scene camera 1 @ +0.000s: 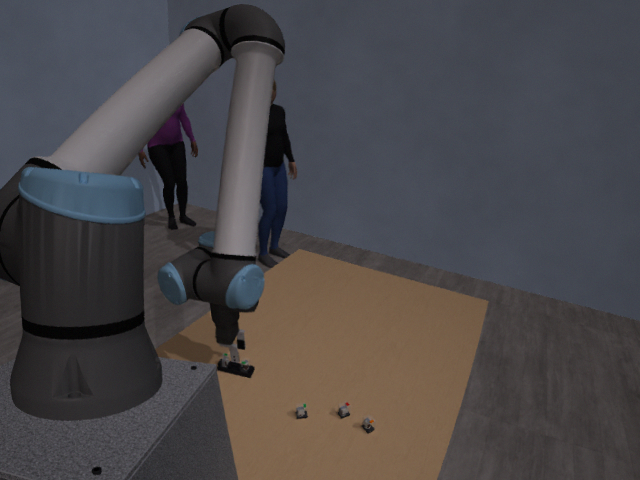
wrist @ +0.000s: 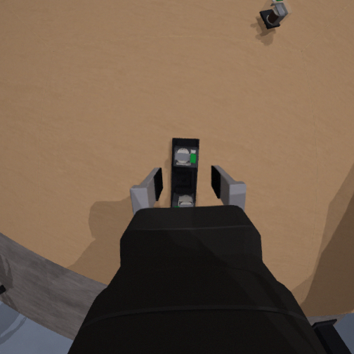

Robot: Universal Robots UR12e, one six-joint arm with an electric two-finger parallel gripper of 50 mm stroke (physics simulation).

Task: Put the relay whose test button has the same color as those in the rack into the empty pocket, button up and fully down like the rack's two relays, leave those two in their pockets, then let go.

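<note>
My gripper is open and empty above the black rack, one finger to each side of it in the wrist view. One relay with a green button and another green-button relay sit in the rack's end pockets; the gripper body partly hides the second in the wrist view. The middle pocket between them is empty. A loose relay with a green button rests on the tan surface, cut by the wrist view's top edge.
A relay with a red button and a relay with an orange button rest on the tan mat, right of the loose green-button one in the scene view. The grey robot pedestal stands beside the mat. Two people stand behind the arm.
</note>
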